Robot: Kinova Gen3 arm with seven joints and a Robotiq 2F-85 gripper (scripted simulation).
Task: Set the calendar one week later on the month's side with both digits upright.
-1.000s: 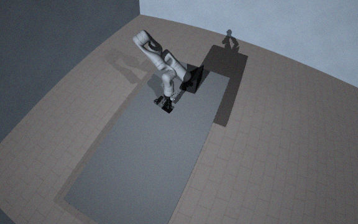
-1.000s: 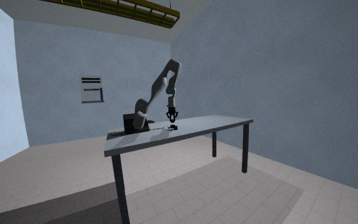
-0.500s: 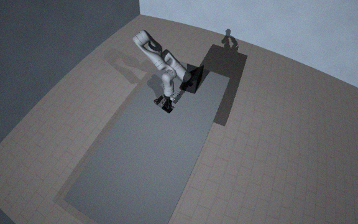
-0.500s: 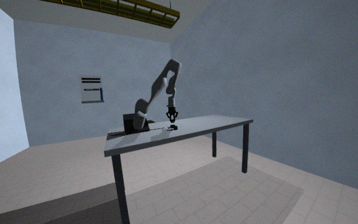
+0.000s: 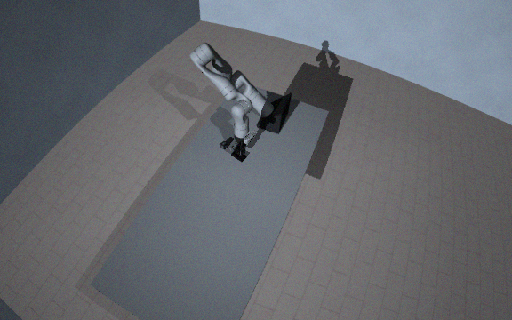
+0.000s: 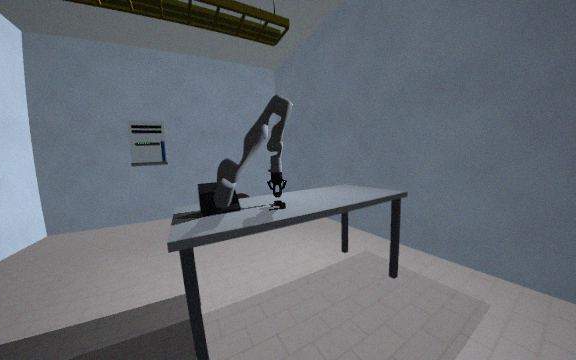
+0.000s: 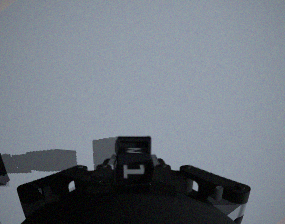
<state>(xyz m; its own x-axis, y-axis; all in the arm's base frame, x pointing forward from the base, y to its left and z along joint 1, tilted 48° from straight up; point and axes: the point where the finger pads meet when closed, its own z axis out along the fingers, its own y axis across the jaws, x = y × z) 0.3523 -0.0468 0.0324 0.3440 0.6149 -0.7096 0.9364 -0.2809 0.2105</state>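
Now: the dark calendar tray 1 cm behind my hand, 2 cm to the right of it and 6 cm below it.
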